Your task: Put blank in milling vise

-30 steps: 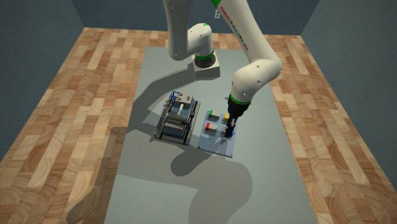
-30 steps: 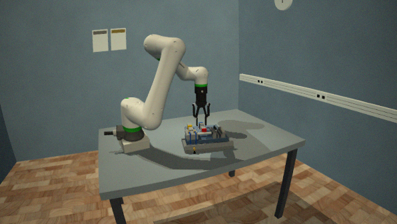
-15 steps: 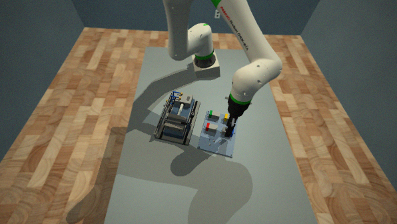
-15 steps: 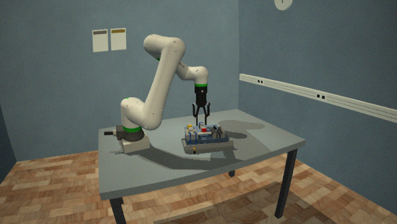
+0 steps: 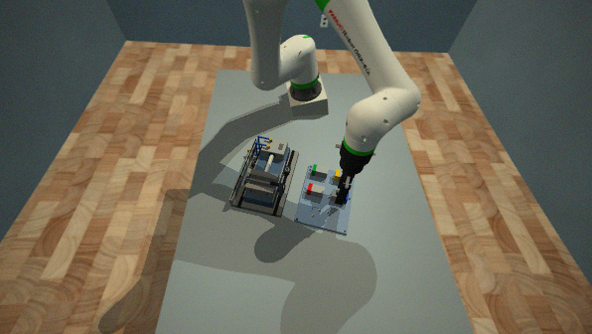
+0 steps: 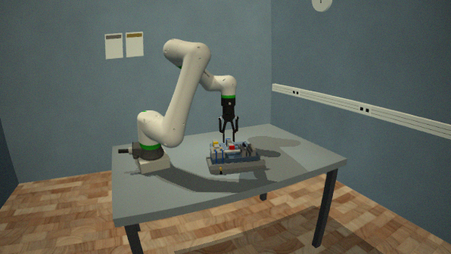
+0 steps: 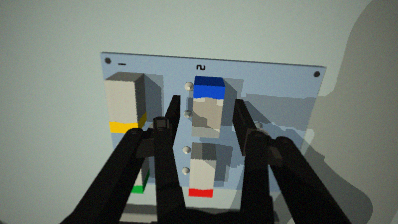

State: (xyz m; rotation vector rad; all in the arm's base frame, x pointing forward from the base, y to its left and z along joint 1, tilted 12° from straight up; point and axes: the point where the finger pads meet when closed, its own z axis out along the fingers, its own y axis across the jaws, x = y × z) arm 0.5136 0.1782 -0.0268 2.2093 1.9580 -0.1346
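The plate is 50 mm to the right of my hand and 60 mm below it. Round my hand: yellow-ended blank (90 mm behind, 10 mm to the left, 40 mm below); then red-ended blank (10 mm behind, 90 mm to the right, 40 mm below); then green-ended blank (100 mm behind, 80 mm to the right, 40 mm below).
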